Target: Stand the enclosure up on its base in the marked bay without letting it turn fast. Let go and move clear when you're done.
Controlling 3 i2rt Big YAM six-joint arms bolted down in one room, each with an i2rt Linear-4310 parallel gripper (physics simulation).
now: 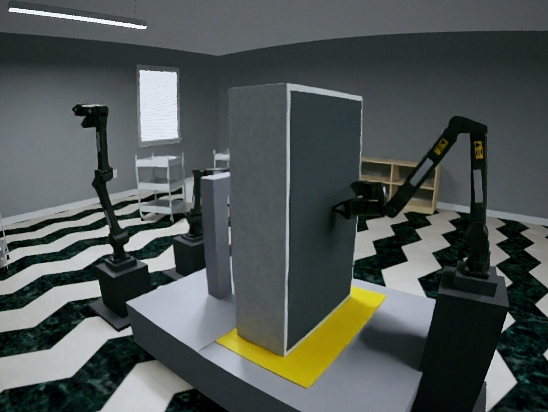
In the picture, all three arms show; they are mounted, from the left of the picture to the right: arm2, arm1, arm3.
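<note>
The enclosure [258,215], a tall grey box with a dark front panel and white edging, stands upright or very nearly so, its base on the yellow marked bay [332,345]. Arm3's gripper [335,207] is at the dark panel, around mid-height towards its right edge. Its fingertips come together at a point, with nothing between them; whether they touch the panel is unclear. Arm2's gripper [75,109] is raised at the far left, away from the enclosure; its fingers are too small to read. Arm1 stands behind the platform, its gripper hidden behind the upright block and enclosure.
A pale upright block [216,240] stands on the platform [165,305] just left of the enclosure. Arm3's dark pedestal [462,345] is at the platform's right. A white cart [154,186] and a wooden shelf unit [436,187] stand farther back.
</note>
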